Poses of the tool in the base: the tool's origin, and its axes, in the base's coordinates. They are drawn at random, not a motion.
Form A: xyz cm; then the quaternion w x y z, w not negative.
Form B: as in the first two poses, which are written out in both.
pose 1, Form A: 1.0 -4.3 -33.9 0.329 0.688 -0.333 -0.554
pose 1, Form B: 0.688 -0.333 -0.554 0.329 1.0 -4.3 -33.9
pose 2, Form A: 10.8 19.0 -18.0 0.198 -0.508 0.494 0.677
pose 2, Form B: -0.508 0.494 0.677 0.198 10.8 19.0 -18.0
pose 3, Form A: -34.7 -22.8 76.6 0.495 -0.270 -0.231 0.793
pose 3, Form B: -0.270 -0.231 0.793 0.495 -34.7 -22.8 76.6
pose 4, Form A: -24.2 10.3 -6.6 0.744 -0.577 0.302 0.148
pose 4, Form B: -0.577 0.302 0.148 0.744 -24.2 10.3 -6.6
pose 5, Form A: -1.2 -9.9 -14.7 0.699 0.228 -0.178 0.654
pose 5, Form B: 0.228 -0.178 0.654 0.699 -1.2 -9.9 -14.7
